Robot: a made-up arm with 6 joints. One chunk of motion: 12 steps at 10 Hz.
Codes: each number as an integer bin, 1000 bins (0 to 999) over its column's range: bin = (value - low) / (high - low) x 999, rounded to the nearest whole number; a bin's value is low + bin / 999 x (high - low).
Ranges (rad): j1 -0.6..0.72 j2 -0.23..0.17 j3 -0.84..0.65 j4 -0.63..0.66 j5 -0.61..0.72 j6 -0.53..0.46
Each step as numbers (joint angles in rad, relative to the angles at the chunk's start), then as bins.
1 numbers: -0.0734 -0.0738 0.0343 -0.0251 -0.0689 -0.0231
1 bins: 399 390 586 468 406 512
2 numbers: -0.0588 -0.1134 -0.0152 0.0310 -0.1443 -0.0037
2 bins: 410 291 553 512 350 531
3 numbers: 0.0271 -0.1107 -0.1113 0.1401 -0.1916 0.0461
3 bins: 475 298 489 596 314 581
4 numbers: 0.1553 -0.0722 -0.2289 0.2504 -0.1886 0.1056
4 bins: 572 394 410 682 317 641
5 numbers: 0.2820 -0.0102 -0.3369 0.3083 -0.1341 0.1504
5 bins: 668 549 337 727 357 687
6 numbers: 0.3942 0.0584 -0.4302 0.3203 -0.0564 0.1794
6 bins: 752 720 275 736 416 716
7 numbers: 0.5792 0.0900 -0.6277 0.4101 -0.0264 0.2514
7 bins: 892 799 142 805 438 789
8 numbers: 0.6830 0.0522 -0.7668 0.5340 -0.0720 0.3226
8 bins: 971 705 49 901 404 860
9 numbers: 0.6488 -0.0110 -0.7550 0.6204 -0.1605 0.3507
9 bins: 945 547 57 968 338 889
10 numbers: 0.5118 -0.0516 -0.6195 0.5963 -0.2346 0.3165
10 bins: 841 446 148 950 282 854
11 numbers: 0.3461 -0.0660 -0.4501 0.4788 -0.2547 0.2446
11 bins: 716 410 261 859 267 782
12 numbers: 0.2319 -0.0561 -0.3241 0.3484 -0.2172 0.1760
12 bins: 630 434 346 758 295 712
